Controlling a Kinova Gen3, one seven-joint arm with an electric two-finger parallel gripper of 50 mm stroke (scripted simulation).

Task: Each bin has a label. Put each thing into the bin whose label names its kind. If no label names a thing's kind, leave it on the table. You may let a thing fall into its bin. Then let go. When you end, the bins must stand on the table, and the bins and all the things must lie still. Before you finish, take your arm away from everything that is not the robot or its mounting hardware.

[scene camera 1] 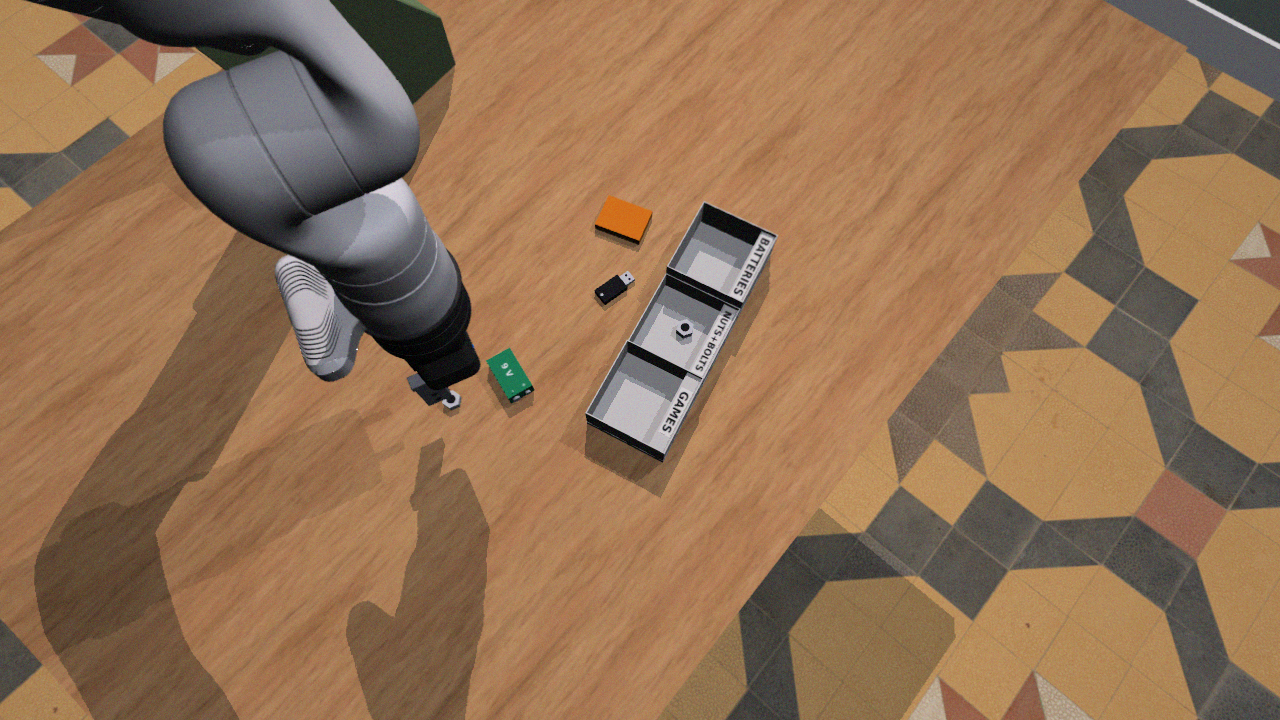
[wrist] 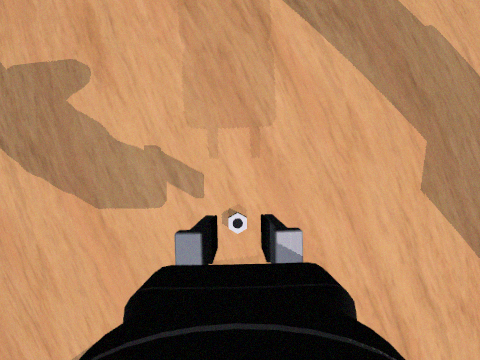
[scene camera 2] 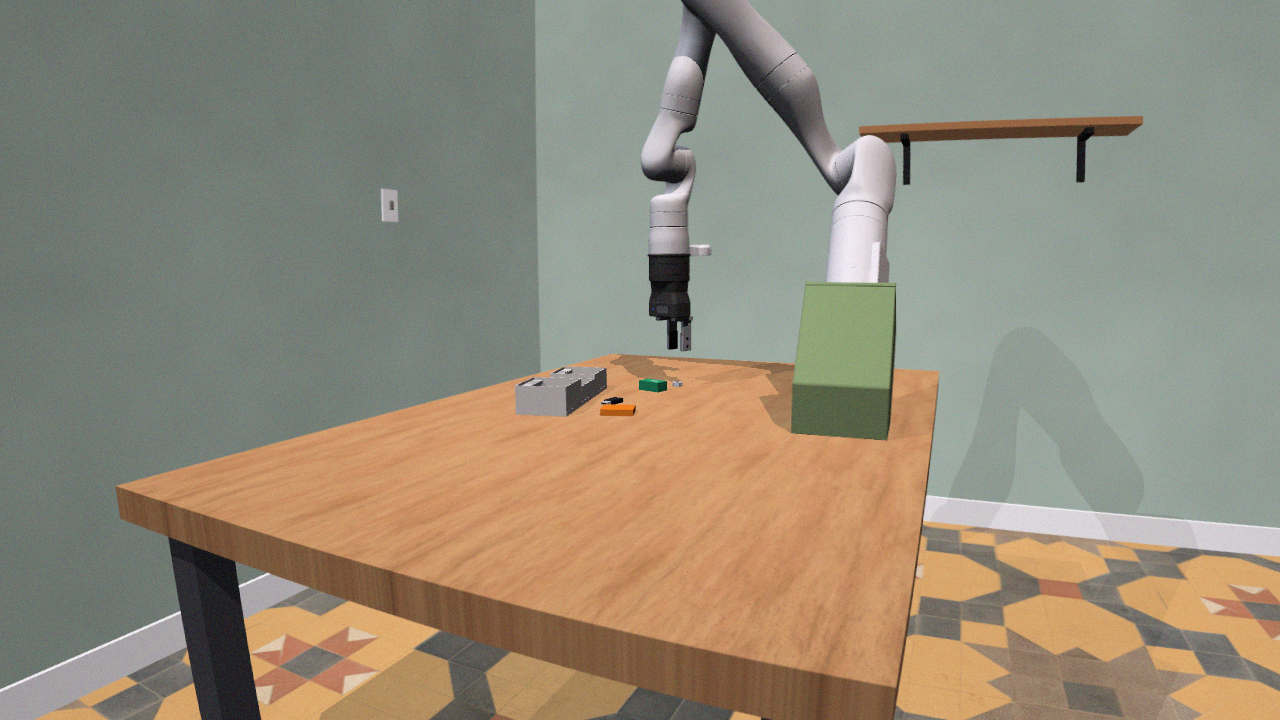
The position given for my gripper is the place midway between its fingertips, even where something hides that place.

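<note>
My gripper (scene camera 1: 432, 380) is in sight, and scene camera 2 shows my gripper (scene camera 2: 679, 349) too, as does the wrist view, with my gripper (wrist: 239, 231). Scene camera 1 also gives me a green 9 v battery (scene camera 1: 505, 367). Then there is an orange flat box (scene camera 1: 619, 218); in the wrist view the orange flat box is out of frame.
</note>
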